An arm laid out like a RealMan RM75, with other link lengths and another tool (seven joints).
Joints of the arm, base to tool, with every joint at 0 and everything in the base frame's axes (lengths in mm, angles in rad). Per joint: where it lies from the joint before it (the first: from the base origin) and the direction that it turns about. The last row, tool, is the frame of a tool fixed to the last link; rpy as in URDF.
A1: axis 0 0 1 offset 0 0 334.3
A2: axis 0 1 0 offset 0 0 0
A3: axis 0 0 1 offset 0 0 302.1
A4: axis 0 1 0 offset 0 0 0
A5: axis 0 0 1 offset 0 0 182.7
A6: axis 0 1 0 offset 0 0 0
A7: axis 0 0 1 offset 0 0 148.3
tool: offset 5 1 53 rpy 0.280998 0 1.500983
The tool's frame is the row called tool.
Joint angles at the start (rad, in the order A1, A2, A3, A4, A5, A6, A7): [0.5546, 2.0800, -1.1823, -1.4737, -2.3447, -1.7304, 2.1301]
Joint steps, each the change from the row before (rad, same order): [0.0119, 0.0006, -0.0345, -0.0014, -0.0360, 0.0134, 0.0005]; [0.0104, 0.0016, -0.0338, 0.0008, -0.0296, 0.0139, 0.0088]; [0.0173, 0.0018, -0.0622, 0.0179, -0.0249, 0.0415, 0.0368]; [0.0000, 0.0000, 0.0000, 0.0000, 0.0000, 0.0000, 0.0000]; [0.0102, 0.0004, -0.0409, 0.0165, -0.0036, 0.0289, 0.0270]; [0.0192, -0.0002, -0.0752, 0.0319, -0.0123, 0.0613, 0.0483]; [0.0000, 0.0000, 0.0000, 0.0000, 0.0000, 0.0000, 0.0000]
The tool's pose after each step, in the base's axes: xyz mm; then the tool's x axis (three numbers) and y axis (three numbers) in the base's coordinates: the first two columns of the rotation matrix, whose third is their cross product. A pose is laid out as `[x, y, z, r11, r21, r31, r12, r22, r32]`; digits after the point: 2 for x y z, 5 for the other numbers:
[214.76, 342.10, 39.73, -0.21292, -0.95340, -0.21374, -0.86264, 0.28615, -0.41709]
[214.69, 344.23, 35.82, -0.19130, -0.95677, -0.21910, -0.85058, 0.27299, -0.44944]
[211.77, 348.08, 26.01, -0.17895, -0.95777, -0.22508, -0.83605, 0.26863, -0.47839]
[211.77, 348.08, 26.01, -0.17895, -0.95777, -0.22508, -0.83605, 0.26863, -0.47839]
[209.00, 349.44, 18.59, -0.17719, -0.95847, -0.22348, -0.83059, 0.26744, -0.48847]
[205.16, 353.38, 5.67, -0.16920, -0.95816, -0.23087, -0.81916, 0.26697, -0.50764]
[205.16, 353.38, 5.67, -0.16920, -0.95816, -0.23087, -0.81916, 0.26697, -0.50764]

